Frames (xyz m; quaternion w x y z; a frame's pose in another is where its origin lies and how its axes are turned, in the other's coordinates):
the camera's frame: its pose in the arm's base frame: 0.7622 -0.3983 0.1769 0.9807 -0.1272 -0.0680 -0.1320
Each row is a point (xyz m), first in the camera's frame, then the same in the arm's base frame.
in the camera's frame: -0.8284 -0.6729 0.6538
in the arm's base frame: -0.2808 -0.6510 0.8210
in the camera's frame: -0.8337 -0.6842 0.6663
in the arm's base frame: -0.2902 -0.6569 0.8347
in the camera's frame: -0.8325 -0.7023 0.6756
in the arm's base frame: -0.2950 -0.6716 0.8480
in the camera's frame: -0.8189 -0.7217 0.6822
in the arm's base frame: -0.2880 -0.6912 0.8611
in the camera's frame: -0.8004 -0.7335 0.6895
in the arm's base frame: -0.2743 -0.7047 0.8739
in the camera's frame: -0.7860 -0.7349 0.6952
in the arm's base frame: -0.2615 -0.7080 0.8821
